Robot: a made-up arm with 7 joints.
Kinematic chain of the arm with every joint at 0, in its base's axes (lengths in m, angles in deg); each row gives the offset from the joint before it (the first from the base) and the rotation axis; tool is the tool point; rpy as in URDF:
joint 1: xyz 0 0 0.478 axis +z
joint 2: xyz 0 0 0 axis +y
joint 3: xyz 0 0 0.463 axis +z
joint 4: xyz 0.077 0 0 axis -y
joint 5: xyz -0.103 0 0.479 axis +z
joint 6: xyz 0 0 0 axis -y
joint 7: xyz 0.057 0 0 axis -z
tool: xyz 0 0 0 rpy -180 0 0
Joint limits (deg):
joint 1: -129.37..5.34
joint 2: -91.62..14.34
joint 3: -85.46..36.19
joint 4: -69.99..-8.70
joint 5: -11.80..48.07
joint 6: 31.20..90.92
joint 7: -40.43..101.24
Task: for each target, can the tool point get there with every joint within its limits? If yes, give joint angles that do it. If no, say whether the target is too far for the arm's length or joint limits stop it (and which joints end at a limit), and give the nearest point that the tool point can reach.
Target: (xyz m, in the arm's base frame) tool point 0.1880 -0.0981 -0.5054
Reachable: no: joint limits stop it (at a limit: joint 1, joint 2, joint 3, joint 4, joint 5, joint 6) | nearest point 0.5405 0.8159 0.4484 | short by 1.367 m
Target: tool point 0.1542 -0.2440 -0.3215
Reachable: no: joint limits stop it (at a limit: joint 1, joint 2, joint 3, joint 4, joint 5, joint 6) | nearest point -0.6368 -0.5969 0.4910 | short by 1.188 m
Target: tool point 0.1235 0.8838 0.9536
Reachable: yes | joints -104.54 -70.94 -33.63 -21.63 15.25 76.86 85.29
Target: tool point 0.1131 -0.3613 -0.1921
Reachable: no: joint limits stop it (at a limit: joint 1, joint 2, joint 3, joint 4, joint 5, joint 6) | nearest point -0.6368 -0.5969 0.4910 | short by 1.041 m
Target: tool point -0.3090 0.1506 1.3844
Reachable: yes | joints -92.68 -21.96 -58.99 -42.85 30.15 46.51 53.45
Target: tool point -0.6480 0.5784 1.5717
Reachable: no: too far | nearest point -0.4711 0.4205 1.2731 | short by 0.381 m
